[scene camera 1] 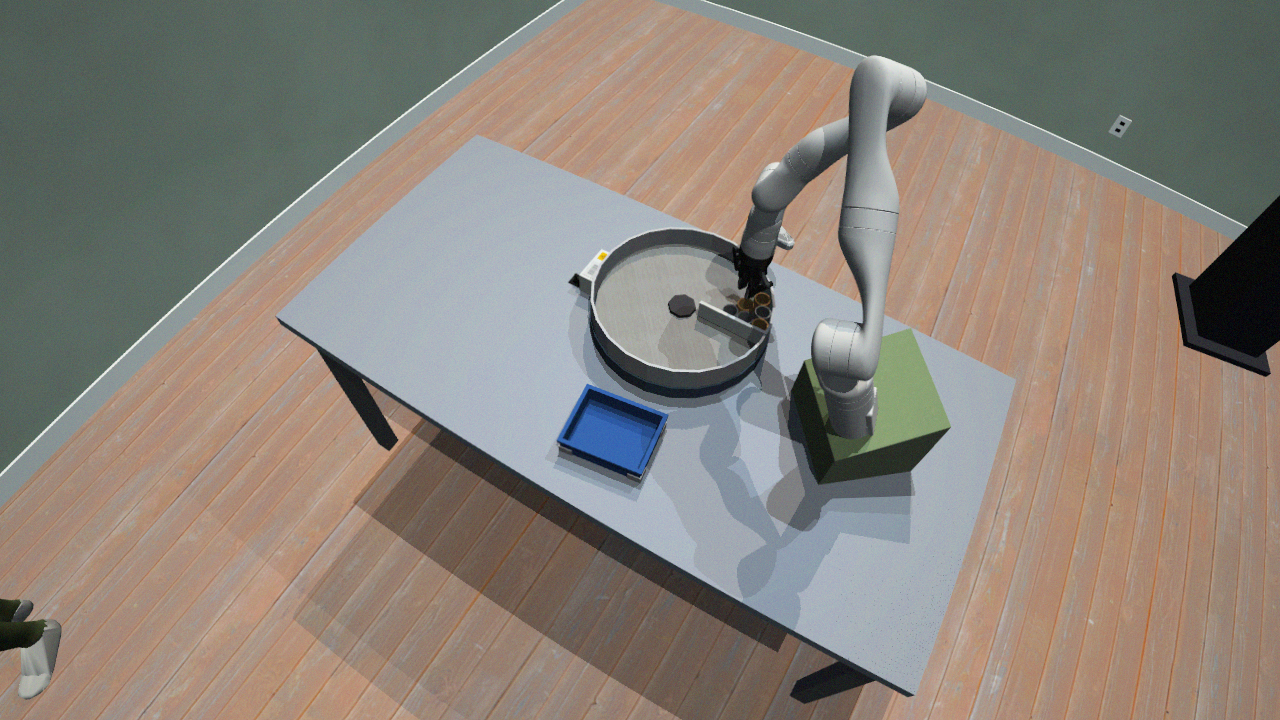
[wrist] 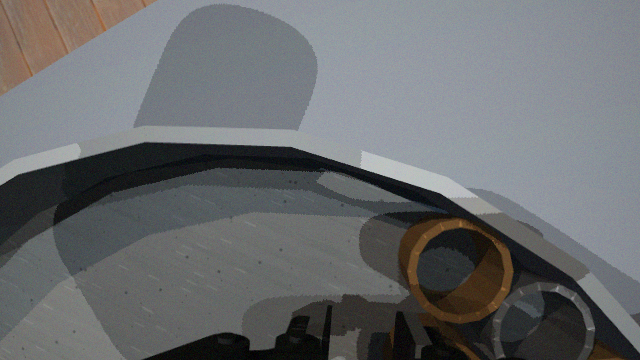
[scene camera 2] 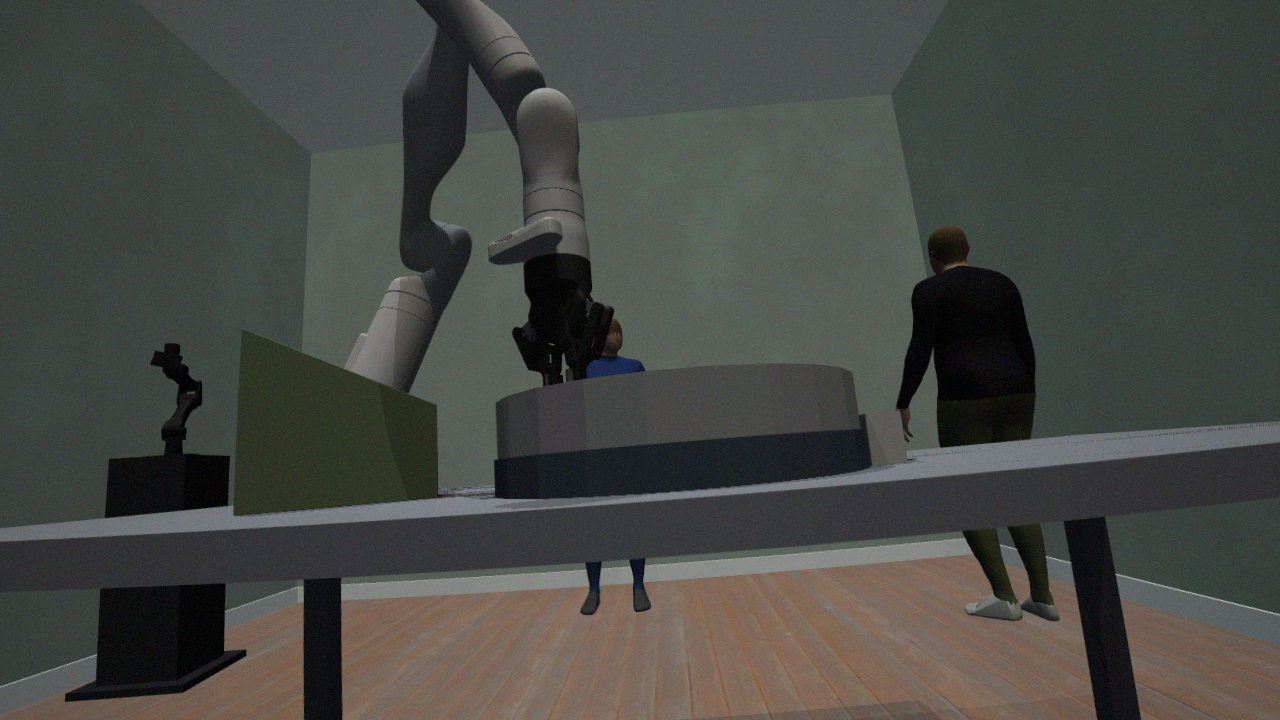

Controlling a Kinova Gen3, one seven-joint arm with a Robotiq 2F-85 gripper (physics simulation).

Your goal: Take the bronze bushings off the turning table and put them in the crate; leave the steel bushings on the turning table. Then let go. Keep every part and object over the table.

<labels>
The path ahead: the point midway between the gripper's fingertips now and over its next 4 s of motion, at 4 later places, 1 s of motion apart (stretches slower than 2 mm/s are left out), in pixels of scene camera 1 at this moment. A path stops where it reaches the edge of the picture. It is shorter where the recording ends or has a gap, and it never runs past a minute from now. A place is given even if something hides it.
My gripper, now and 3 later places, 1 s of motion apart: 745,292; 747,284; 750,272; 763,281
</labels>
